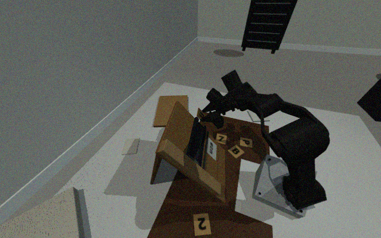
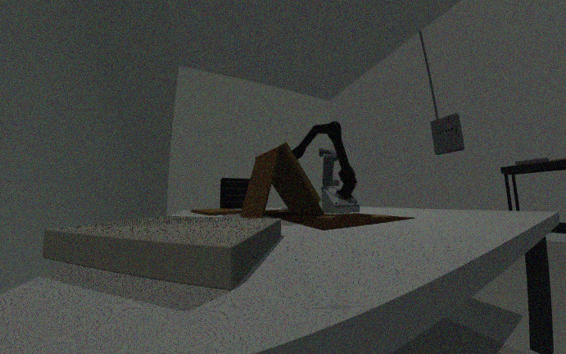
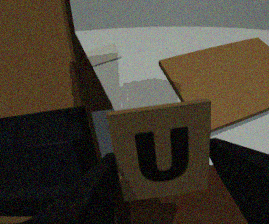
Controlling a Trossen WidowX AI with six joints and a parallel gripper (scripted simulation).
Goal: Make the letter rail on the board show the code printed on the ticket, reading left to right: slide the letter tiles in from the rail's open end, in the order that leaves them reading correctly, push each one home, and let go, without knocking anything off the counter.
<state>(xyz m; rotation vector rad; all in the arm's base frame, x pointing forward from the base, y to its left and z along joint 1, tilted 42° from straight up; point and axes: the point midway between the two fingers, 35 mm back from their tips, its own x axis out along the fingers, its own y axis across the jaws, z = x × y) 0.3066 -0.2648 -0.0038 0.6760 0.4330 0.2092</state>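
Right now the white ticket is 10 cm to the left of my gripper tip, 8 cm below it and 6 cm behind it. The rest, counted from my gripper tip: brown mat: 18 cm to the left, 18 cm below, 16 cm behind; then flat tan panel: 22 cm ahead, 21 cm to the right, 17 cm below.
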